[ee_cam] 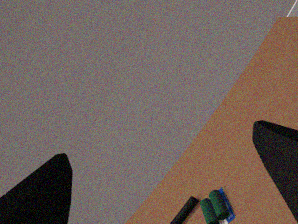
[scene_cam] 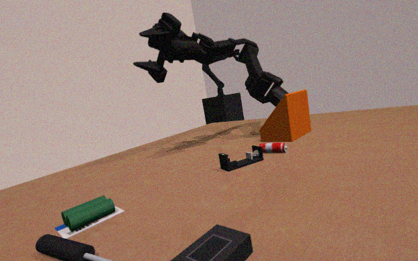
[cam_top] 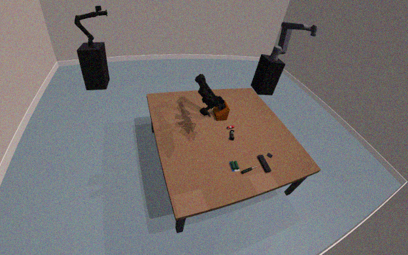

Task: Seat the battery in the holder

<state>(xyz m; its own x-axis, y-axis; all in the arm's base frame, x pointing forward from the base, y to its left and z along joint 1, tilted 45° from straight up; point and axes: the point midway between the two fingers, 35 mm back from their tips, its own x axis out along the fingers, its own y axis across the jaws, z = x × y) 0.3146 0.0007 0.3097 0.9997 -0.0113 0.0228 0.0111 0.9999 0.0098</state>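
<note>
Now: gripper tip 160 mm past the battery, 260 mm to the right of it and 300 mm above it. From my gripper tip the other things lie so: card: 250 mm ahead, 150 mm to the left, 300 mm below; black remote: 260 mm ahead, 410 mm to the left, 300 mm below; black-handled screwdriver: 300 mm ahead, 270 mm to the left, 300 mm below.
</note>
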